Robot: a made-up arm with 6 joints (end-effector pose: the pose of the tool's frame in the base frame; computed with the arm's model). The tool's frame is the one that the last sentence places.
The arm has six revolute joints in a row. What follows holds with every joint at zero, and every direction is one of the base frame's.
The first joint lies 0.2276 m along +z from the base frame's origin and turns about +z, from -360 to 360 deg.
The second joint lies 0.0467 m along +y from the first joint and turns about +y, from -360 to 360 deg.
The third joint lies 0.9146 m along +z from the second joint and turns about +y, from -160 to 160 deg.
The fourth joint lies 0.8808 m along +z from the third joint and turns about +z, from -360 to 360 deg.
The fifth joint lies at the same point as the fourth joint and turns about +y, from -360 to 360 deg.
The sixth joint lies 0.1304 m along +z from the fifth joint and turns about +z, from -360 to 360 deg.
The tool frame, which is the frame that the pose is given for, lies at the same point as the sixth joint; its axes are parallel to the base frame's.
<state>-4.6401 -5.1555 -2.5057 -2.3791 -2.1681 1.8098</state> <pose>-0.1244 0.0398 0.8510 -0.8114 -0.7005 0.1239</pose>
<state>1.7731 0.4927 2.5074 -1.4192 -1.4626 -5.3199</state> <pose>-0.2875 0.5313 0.1502 1.8233 -0.7557 -1.6463</pose>
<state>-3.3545 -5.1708 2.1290 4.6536 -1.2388 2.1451</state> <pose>-0.7406 -0.0136 -0.2857 1.7624 -0.7447 0.3795</pose>
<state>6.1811 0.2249 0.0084 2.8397 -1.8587 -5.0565</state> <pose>0.5135 -0.0430 1.9125 -1.7164 1.7368 -1.3424</pose>
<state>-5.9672 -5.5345 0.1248 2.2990 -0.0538 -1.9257</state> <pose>1.3183 0.4746 1.5433 0.0648 0.9239 0.6228</pose>
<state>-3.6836 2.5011 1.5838 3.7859 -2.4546 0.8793</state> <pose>0.0562 -0.1464 -0.9101 0.1935 -0.4903 -0.1136</pose>
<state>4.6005 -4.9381 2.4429 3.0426 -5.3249 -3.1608</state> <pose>0.0122 -0.4044 -0.3946 2.0527 2.0060 -0.2709</pose>
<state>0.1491 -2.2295 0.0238 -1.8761 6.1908 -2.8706</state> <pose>-1.5307 -0.1711 -0.9287 -1.5150 -1.7408 0.8325</pose>
